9 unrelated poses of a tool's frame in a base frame.
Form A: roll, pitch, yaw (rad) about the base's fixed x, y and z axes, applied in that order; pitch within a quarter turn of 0, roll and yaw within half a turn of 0; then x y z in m.
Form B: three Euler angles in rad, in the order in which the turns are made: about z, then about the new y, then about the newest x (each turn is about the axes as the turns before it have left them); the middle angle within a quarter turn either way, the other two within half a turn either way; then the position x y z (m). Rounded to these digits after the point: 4 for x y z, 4 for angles.
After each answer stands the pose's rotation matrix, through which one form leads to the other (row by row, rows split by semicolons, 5 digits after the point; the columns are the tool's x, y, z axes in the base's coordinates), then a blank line. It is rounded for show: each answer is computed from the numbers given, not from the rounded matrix.
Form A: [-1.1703, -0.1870, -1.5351, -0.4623, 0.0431, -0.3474]
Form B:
[-1.5351, -0.1870, -1.1703, -0.4623, 0.0431, -0.3474]
0.03507 0.39574 0.91769; -0.98194 -0.15718 0.10530; 0.18591 -0.90481 0.38308

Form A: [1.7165, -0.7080, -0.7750, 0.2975, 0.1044, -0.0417]
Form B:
[-0.7750, -0.7080, 1.7165, 0.2975, 0.1044, -0.0417]
0.54272 -0.56127 -0.62485; -0.53155 0.34649 -0.77292; 0.65032 0.75161 -0.11029

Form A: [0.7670, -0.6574, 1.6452, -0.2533, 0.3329, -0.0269]
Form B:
[1.6452, -0.6574, 0.7670, -0.2533, 0.3329, -0.0269]
-0.05884 -0.68648 0.72476; 0.78939 -0.47641 -0.38716; 0.61106 0.54934 0.56994

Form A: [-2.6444, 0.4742, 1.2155, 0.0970, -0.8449, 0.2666]
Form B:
[1.2155, 0.4742, -2.6444, 0.0970, -0.8449, 0.2666]
0.30948 0.74827 -0.58678; 0.83409 -0.50994 -0.21036; -0.45663 -0.42433 -0.78194

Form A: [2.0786, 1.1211, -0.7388, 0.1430, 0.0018, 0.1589]
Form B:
[-0.7388, 1.1211, 2.0786, 0.1430, 0.0018, 0.1589]
0.32136 0.25432 -0.91217; -0.29272 -0.88941 -0.35110; -0.90058 0.37984 -0.21137

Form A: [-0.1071, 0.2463, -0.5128, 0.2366, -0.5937, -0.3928]
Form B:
[-0.5128, 0.2463, -0.1071, 0.2366, -0.5937, -0.3928]
0.84508 0.46510 0.26368; -0.47581 0.87917 -0.02579; -0.24382 -0.10367 0.96426

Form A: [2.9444, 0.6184, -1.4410, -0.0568, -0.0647, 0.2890]
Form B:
[-1.4410, 0.6184, 2.9444, -0.0568, -0.0647, 0.2890]
0.10546 -0.95767 -0.26785; -0.80795 -0.23955 0.53836; -0.57973 0.15963 -0.79902

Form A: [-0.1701, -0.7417, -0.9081, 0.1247, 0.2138, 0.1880]
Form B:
[-0.9081, -0.7417, -0.1701, 0.1247, 0.2138, 0.1880]
0.45363 0.84732 -0.27618; -0.58126 0.51621 0.62902; 0.67554 -0.12481 0.72668

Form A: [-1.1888, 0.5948, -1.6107, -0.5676, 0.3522, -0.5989]
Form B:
[-1.6107, 0.5948, -1.1888, -0.5676, 0.3522, -0.5989]
-0.03304 0.39322 0.91885; -0.82760 0.50467 -0.24573; -0.56034 -0.76856 0.30875

